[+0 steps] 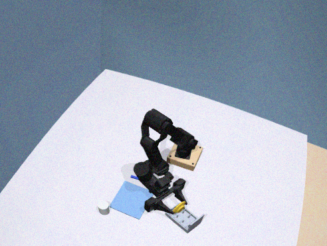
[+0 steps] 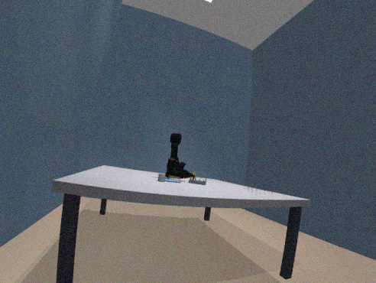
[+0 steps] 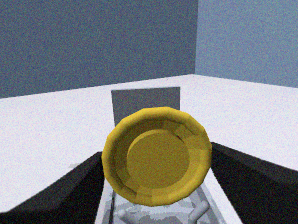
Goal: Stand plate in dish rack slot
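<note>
Now: the yellow plate right at my gripper tip. From my gripper tip the other things lie so: grey dish rack 3 cm below, 2 cm to the left, 1 cm ahead; blue spoon 18 cm to the right, 14 cm behind, 5 cm below; blue mat 19 cm to the right, 5 cm below, 2 cm behind.
</note>
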